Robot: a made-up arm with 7 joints.
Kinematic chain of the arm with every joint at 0, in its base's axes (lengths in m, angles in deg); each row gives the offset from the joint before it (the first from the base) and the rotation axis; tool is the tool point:
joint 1: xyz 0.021 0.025 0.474 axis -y
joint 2: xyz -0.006 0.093 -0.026 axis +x
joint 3: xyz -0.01 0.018 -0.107 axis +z
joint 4: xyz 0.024 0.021 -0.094 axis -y
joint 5: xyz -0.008 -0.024 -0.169 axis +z
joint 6: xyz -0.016 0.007 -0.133 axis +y
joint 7: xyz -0.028 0.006 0 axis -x
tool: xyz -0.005 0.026 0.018
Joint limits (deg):
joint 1: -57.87..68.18
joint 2: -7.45..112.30
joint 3: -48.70..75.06
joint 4: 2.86..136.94
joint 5: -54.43..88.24
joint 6: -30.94..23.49
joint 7: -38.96..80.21
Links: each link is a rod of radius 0.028 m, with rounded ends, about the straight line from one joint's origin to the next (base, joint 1, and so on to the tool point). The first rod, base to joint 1, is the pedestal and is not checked.
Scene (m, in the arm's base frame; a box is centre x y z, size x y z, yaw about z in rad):
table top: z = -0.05
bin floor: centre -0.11 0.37 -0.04 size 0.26 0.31 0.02 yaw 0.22
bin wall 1: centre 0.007 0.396 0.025 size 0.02 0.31 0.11 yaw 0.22
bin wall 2: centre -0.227 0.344 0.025 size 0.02 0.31 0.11 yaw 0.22
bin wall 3: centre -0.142 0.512 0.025 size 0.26 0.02 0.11 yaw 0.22
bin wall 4: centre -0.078 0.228 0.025 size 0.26 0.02 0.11 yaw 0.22
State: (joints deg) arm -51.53 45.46 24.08 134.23 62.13 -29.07 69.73
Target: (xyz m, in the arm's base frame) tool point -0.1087 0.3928 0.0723
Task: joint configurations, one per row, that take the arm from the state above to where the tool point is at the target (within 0.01 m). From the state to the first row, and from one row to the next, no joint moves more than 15 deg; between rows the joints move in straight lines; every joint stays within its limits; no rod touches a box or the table.
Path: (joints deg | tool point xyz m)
1: -53.12 32.23 32.29 125.89 60.43 -25.59 65.80 | 0.2004 0.3001 0.2702
2: -54.70 19.01 40.51 117.54 58.72 -22.11 61.87 | 0.1268 0.3692 0.2342
3: -56.28 5.78 48.72 109.20 57.02 -18.63 57.94 | 0.0189 0.4044 0.1975
4: -57.87 -7.45 56.93 100.85 55.32 -15.15 54.02 | -0.1087 0.3928 0.1691
5: -57.87 2.41 46.63 90.07 56.70 -19.93 59.13 | -0.0923 0.3904 0.1248
6: -57.87 12.26 36.33 79.28 58.08 -24.72 64.24 | -0.0923 0.3874 0.0911
7: -57.87 22.12 26.03 68.50 59.47 -29.50 69.36 | -0.1087 0.3928 0.0723

